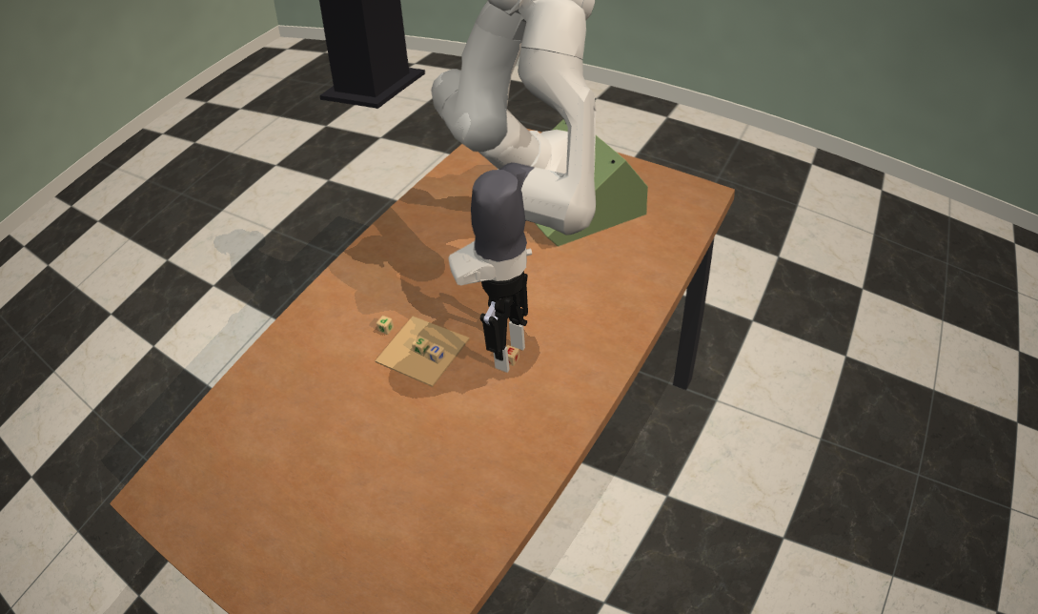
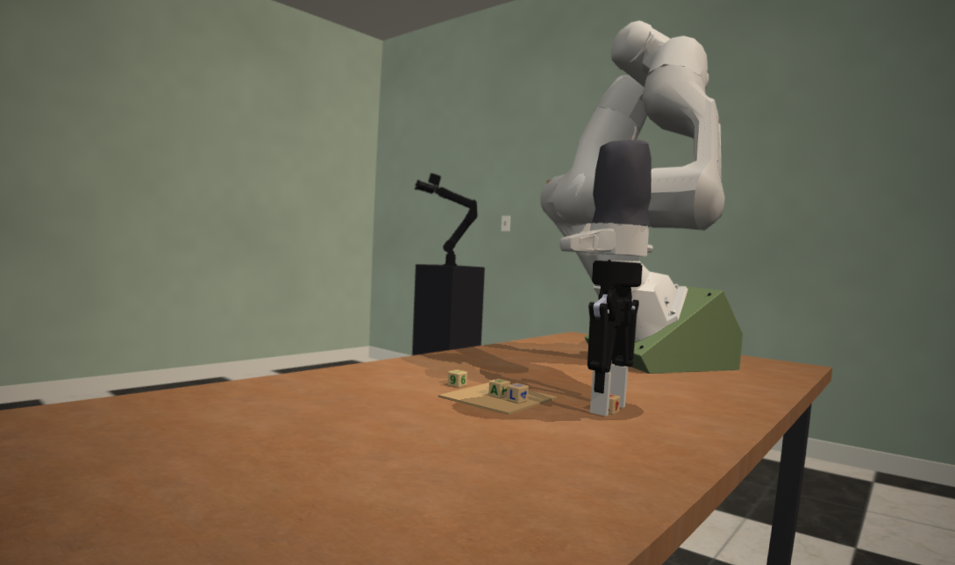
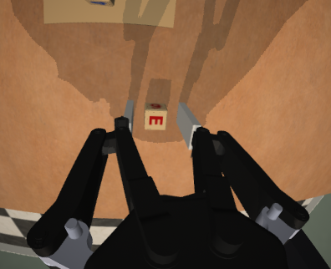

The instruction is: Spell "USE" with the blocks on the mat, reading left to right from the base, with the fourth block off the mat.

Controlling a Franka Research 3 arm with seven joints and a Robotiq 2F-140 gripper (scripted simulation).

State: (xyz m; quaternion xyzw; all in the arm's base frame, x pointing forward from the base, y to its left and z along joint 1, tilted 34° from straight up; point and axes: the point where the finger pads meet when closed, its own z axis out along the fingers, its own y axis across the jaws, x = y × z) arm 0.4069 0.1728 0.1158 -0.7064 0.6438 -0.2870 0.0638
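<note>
Now: the E block 2 cm below my hand. From my hand the other things lie so: U block: 6 cm ahead, 13 cm to the right, 2 cm below; then mat: 6 cm ahead, 17 cm to the right, 3 cm below; then S block: 6 cm ahead, 17 cm to the right, 2 cm below.
</note>
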